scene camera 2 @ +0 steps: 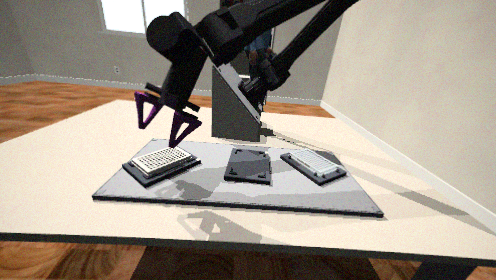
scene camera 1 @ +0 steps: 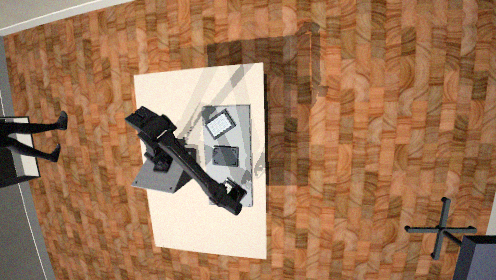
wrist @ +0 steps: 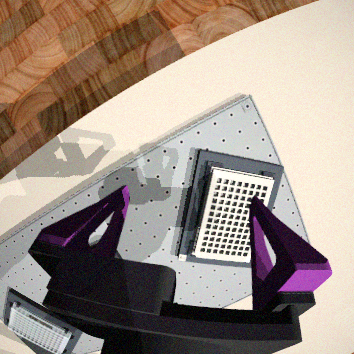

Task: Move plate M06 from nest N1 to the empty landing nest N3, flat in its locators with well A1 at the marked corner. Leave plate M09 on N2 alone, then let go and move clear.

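Observation:
A cream well plate sits in a dark nest at the left of the board in scene camera 2. A white mark shows at one nest corner in the wrist view. A paler, clear-looking plate sits in the right nest. The middle nest is empty, with corner locators. Plate labels are not readable. My gripper is open and empty above the cream plate's far side. In the wrist view one fingertip overlaps the plate's right edge; the other is over the board.
The nests stand on a grey perforated board on a cream table. The arm's wedge-shaped base stands behind the board. Arm shadows fall across the board and table.

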